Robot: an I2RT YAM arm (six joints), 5 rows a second.
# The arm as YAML. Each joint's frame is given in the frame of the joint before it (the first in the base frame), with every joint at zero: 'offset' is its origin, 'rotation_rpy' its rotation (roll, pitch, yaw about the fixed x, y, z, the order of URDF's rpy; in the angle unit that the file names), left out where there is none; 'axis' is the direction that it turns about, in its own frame. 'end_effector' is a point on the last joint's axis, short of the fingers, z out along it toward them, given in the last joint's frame.
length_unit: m
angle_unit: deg
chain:
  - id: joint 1
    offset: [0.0, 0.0, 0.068]
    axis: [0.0, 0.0, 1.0]
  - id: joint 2
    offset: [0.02, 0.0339, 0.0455]
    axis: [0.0, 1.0, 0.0]
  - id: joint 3
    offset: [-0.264, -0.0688, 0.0]
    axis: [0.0, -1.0, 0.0]
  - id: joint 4
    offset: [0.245, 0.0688, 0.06]
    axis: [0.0, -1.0, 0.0]
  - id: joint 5
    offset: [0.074, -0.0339, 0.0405]
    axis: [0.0, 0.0, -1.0]
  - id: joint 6
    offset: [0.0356, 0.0, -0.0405]
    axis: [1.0, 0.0, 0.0]
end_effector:
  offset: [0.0, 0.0, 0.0]
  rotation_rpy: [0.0, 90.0, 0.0]
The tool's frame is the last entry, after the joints.
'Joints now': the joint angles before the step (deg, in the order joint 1, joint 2, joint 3, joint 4, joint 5, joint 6). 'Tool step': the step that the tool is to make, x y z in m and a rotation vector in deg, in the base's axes. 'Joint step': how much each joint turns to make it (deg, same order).
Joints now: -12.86 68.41 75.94 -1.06 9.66 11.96
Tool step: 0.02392 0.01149 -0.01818 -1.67 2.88 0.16
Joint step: 3.70 3.28 -1.41 2.68 3.31 -2.57
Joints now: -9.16 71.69 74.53 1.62 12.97 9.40
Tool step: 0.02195 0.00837 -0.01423 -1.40 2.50 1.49
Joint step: 2.27 3.63 0.00 1.77 0.67 -1.83
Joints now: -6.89 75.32 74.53 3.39 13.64 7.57
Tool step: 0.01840 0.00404 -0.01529 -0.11 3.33 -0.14
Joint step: 1.24 3.38 0.42 -0.21 1.37 -0.51
